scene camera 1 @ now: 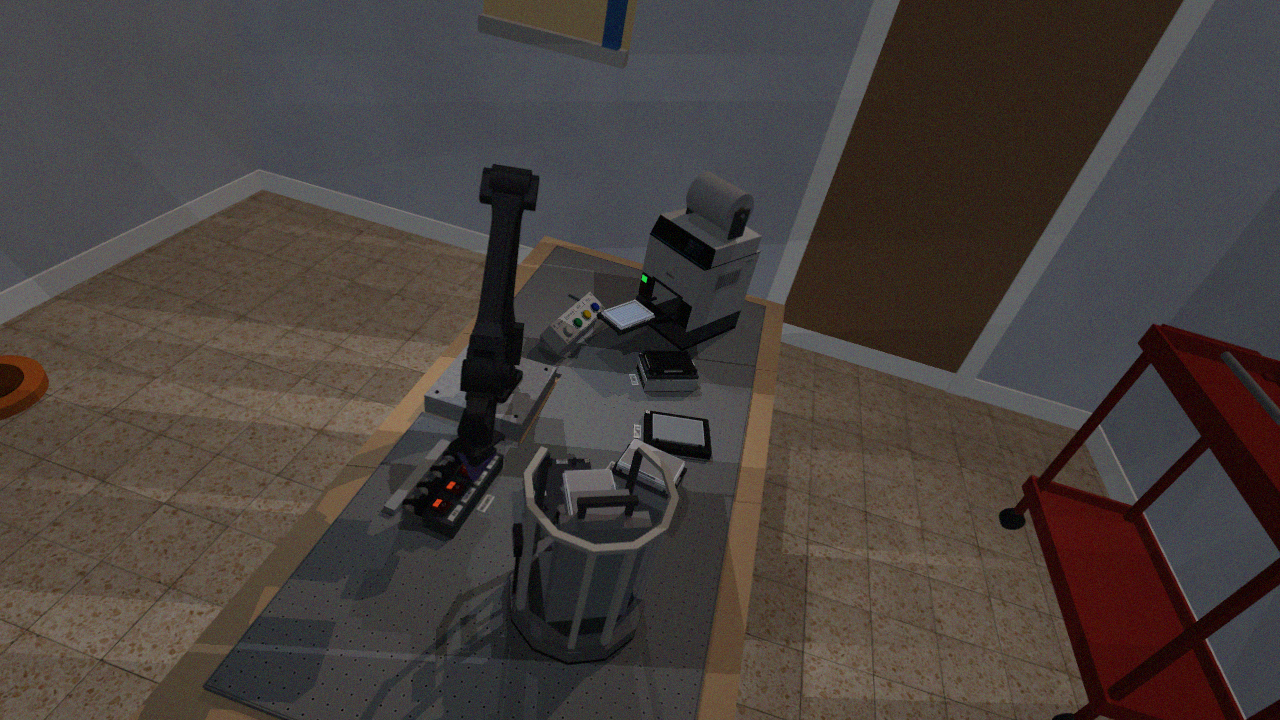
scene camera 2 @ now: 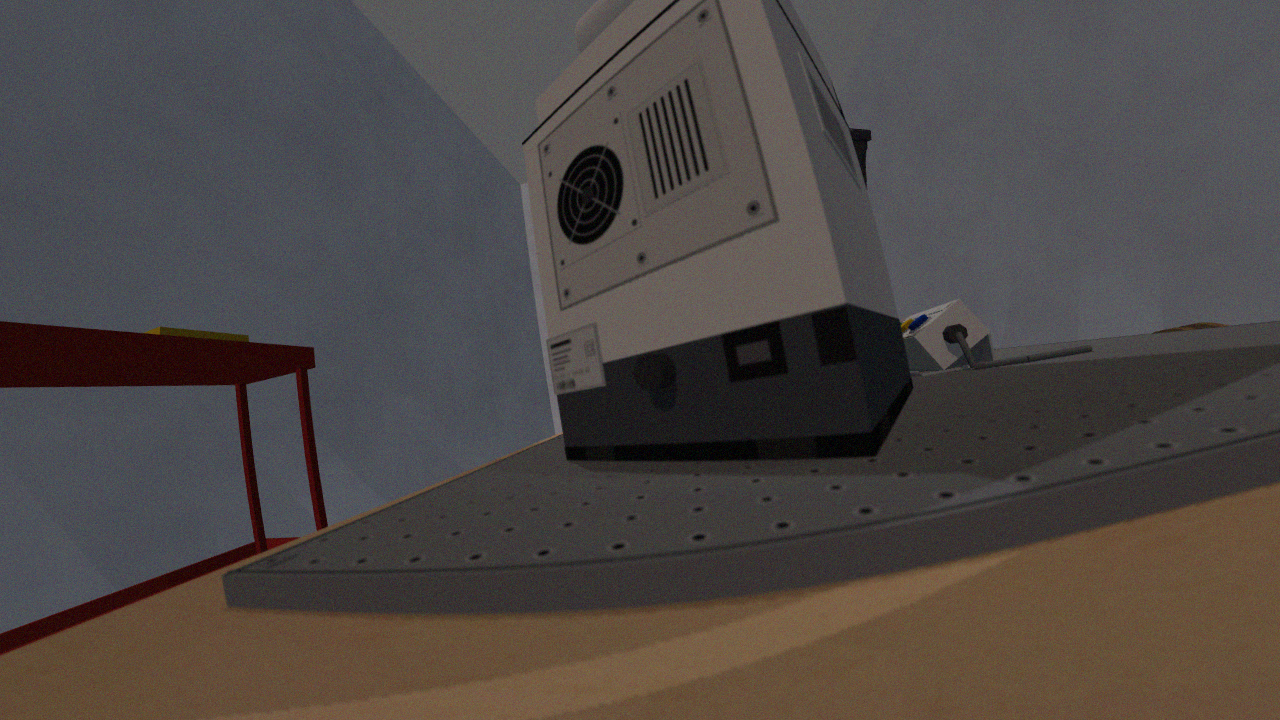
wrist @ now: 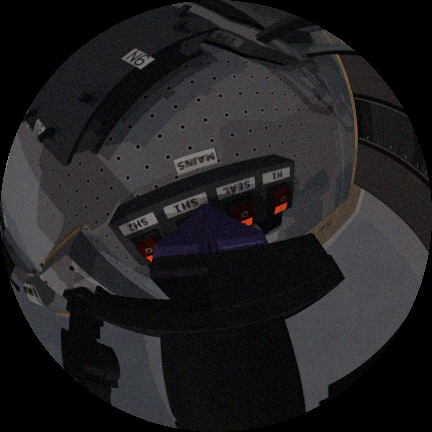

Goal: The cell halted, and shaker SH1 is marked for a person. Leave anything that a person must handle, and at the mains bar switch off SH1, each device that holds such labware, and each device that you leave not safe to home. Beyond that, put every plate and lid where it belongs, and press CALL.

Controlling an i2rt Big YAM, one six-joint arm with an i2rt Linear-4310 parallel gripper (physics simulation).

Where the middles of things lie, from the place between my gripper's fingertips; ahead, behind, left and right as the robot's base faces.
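You'd find the round plate hotel (scene camera 1: 578,590) 13 cm above my hand, 28 cm ahead of it and 15 cm to the right of it.
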